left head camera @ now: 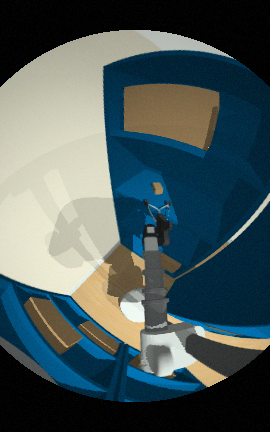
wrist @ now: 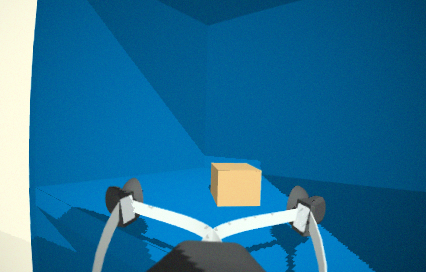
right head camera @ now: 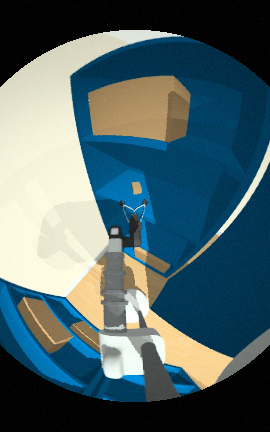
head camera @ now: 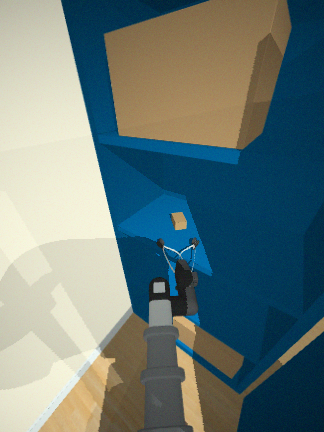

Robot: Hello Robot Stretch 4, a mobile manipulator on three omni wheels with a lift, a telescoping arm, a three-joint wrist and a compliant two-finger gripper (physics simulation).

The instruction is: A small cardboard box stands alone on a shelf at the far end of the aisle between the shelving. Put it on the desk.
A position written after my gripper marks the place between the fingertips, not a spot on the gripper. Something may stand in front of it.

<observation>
I see my gripper (wrist: pixel 215 199) and a small cardboard box (wrist: pixel 232 184).
</observation>
